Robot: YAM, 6 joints.
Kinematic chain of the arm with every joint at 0, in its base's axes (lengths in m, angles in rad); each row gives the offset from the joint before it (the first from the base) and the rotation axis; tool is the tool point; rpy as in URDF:
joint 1: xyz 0 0 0.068 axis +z
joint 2: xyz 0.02 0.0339 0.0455 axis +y
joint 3: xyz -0.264 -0.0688 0 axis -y
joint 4: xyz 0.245 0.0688 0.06 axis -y
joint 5: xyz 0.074 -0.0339 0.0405 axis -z
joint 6: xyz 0.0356 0 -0.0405 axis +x
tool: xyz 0 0 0 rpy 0 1.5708 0
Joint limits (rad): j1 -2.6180..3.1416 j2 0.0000..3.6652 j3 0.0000..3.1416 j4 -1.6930..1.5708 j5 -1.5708..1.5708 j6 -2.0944..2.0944
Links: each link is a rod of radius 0.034 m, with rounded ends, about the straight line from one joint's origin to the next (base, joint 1, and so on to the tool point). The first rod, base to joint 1, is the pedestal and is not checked.
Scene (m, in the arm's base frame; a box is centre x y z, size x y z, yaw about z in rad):
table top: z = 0
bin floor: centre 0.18 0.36 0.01 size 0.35 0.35 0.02 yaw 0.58
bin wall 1: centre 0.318 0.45 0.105 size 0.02 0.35 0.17 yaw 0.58
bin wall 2: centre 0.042 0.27 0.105 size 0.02 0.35 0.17 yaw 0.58
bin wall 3: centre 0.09 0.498 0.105 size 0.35 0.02 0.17 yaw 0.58
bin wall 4: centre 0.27 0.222 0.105 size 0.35 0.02 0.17 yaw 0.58
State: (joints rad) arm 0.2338 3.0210 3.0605 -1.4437 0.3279 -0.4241
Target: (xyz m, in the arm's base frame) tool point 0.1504 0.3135 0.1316
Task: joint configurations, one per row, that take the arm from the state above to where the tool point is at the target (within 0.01 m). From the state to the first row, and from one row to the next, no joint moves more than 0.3 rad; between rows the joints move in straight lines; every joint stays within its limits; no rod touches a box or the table.
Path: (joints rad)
1: 0.2756 2.8103 2.8017 -1.5268 0.2681 -0.3365
2: 0.3174 2.5996 2.5429 -1.6099 0.2084 -0.2490
3: 0.3592 2.3889 2.2841 -1.6930 0.1486 -0.1614
4: 0.6208 2.2354 2.1729 -1.6854 0.1666 -0.2490
5: 0.8825 2.0820 2.0618 -1.6778 0.1847 -0.3365
6: 1.1441 1.9285 1.9506 -1.6701 0.2027 -0.4241
7: 1.1436 2.1101 1.7907 -1.6816 0.1979 -0.4241
8: 1.1431 2.2917 1.6308 -1.6930 0.1931 -0.4241

